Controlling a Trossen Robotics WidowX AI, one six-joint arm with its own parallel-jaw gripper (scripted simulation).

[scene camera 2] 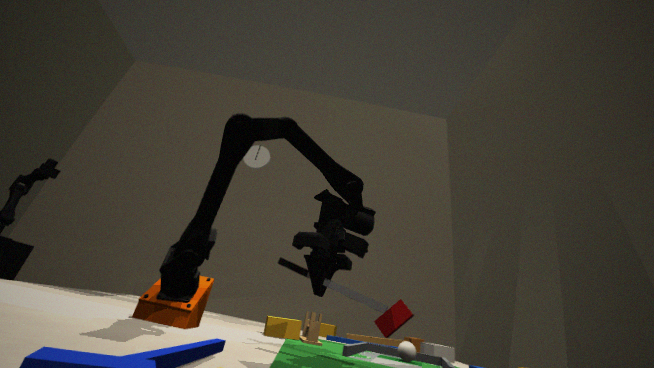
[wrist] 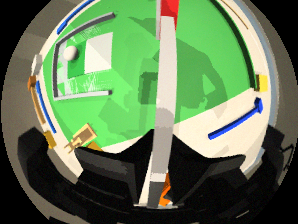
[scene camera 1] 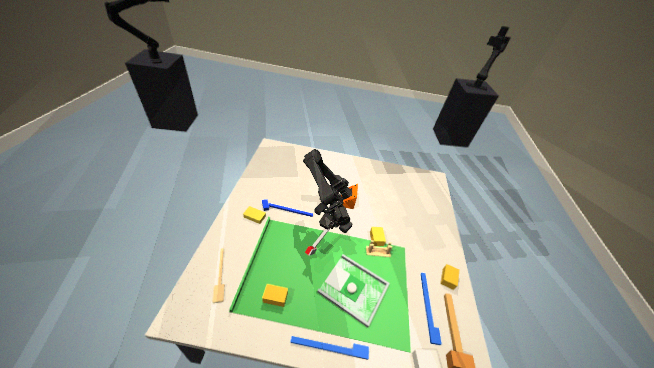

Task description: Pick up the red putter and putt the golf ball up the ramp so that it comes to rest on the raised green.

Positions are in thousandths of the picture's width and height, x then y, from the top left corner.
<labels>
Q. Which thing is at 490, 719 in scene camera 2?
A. My gripper.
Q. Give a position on a green mat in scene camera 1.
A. At 430, 711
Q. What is my gripper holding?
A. A red putter.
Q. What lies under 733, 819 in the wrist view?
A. My gripper.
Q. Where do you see a green mat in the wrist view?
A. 435, 502
</labels>
